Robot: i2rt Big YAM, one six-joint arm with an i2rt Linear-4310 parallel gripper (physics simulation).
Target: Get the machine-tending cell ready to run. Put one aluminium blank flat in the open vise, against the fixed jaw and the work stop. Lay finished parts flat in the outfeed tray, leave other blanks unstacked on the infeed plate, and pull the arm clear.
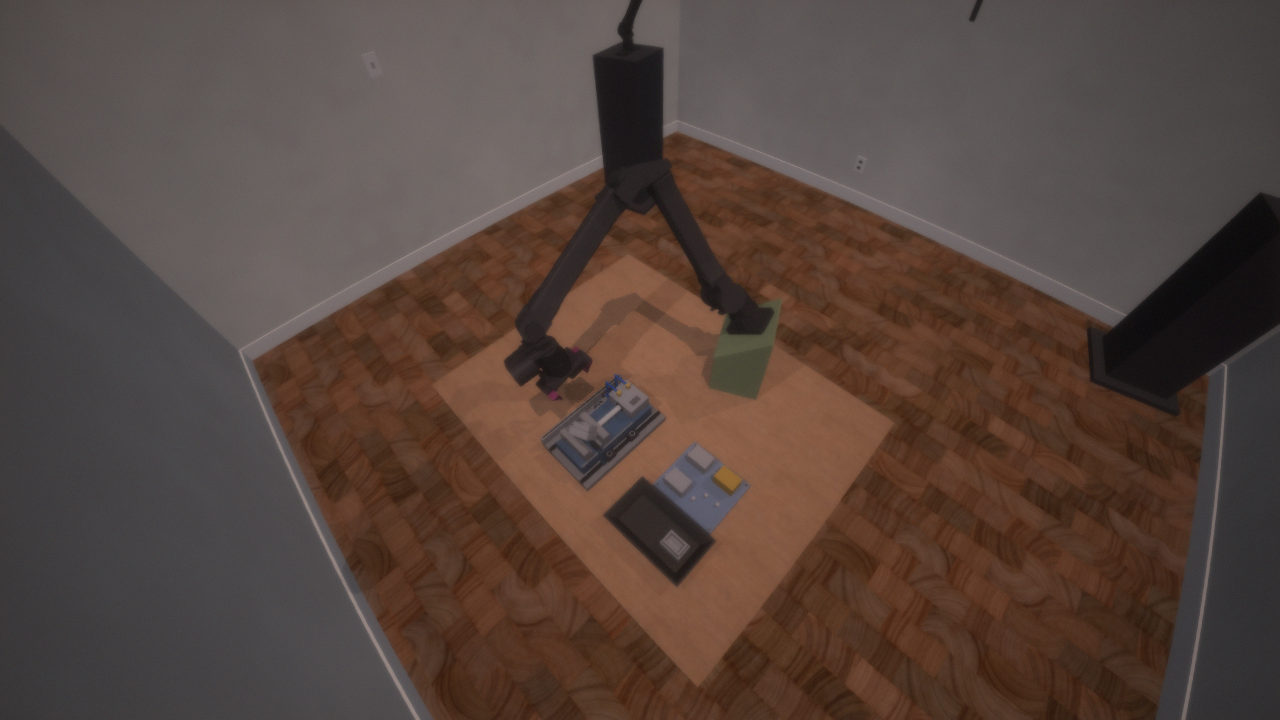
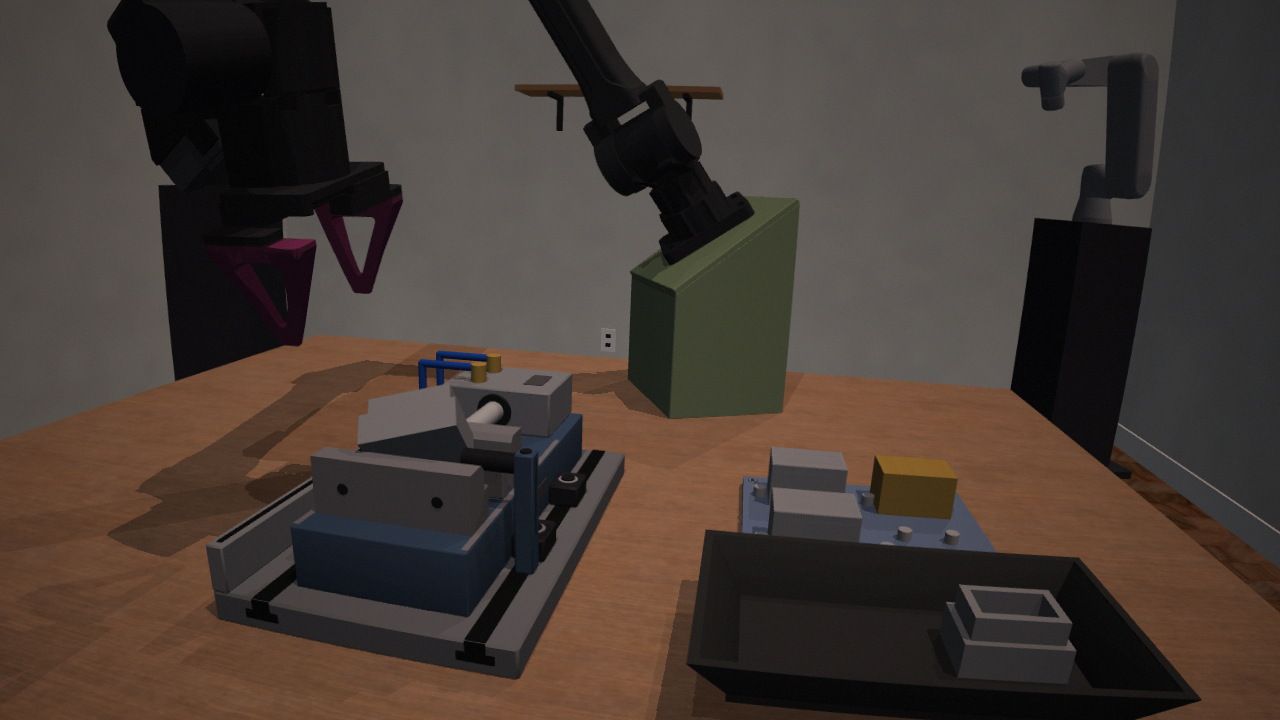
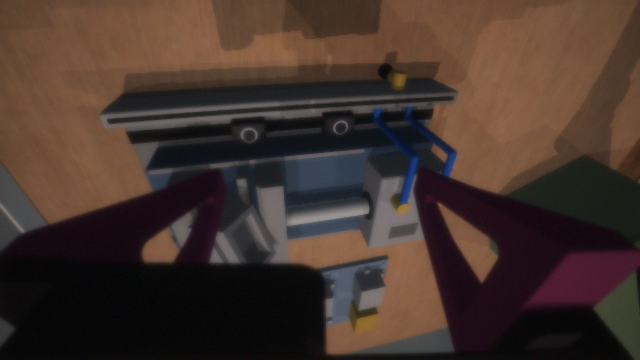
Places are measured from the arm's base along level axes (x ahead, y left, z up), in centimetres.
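Pixels of known places: gripper, fingertip midpoint: [image 1: 573, 384] [image 2: 330, 317] [image 3: 319, 179]; arm's base, origin of the base link: [image 1: 751, 323] [image 2: 708, 232].
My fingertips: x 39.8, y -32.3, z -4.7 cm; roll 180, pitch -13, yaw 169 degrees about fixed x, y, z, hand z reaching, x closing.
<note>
For each thing: its top centre in the pictures, then the offset to it from my fingertips.
- vise, middle of its top: [image 2: 457, 405] [image 3: 312, 226] [image 1: 601, 415] dy +9.3, dx +1.1, dz -5.9 cm
- grey part, middle of its top: [image 2: 415, 384] [image 3: 236, 271] [image 1: 582, 424] dy +8.0, dx +7.4, dz -2.7 cm
- blue work stop post, middle of its top: [image 2: 526, 452] [image 1: 601, 450] dy +15.0, dx +9.6, dz -6.0 cm
- blue infeed plate, middle of its top: [image 2: 864, 526] [image 3: 338, 299] [image 1: 701, 484] dy +39.9, dx +0.9, dz -15.0 cm
- finished part, middle of its top: [image 2: 1013, 603] [image 1: 675, 542] dy +41.7, dx +18.4, dz -11.1 cm
- yellow block, middle of its top: [image 2: 915, 466] [image 3: 366, 324] [image 1: 728, 477] dy +45.2, dx -2.8, dz -11.4 cm
The vise [image 1: 637, 420] [image 2: 384, 564] [image 3: 325, 175] stands on a grey base. A grey part [image 1: 581, 433] [image 2: 416, 420] [image 3: 250, 239] with a pocket rests tilted at its jaws, behind the fixed jaw [image 2: 393, 488]. The blue work stop post [image 2: 526, 510] is beside it. Two grey blanks [image 1: 700, 458] [image 2: 807, 470] [image 3: 369, 292] lie apart on the blue infeed plate [image 1: 707, 516] [image 2: 971, 530]. A finished part [image 1: 674, 544] [image 2: 1011, 631] lies flat in the black outfeed tray [image 1: 640, 548] [image 2: 877, 577]. My gripper [image 2: 327, 317] [image 3: 319, 179] is open and empty, raised beyond the vise's far side.
A yellow block [image 1: 726, 480] [image 2: 913, 488] [image 3: 364, 320] is on the infeed plate. Blue hoses with brass nozzles [image 2: 452, 362] [image 3: 410, 155] rise at the vise's screw end. A green sloped pedestal [image 1: 744, 362] [image 2: 725, 331] carries the arm's base.
</note>
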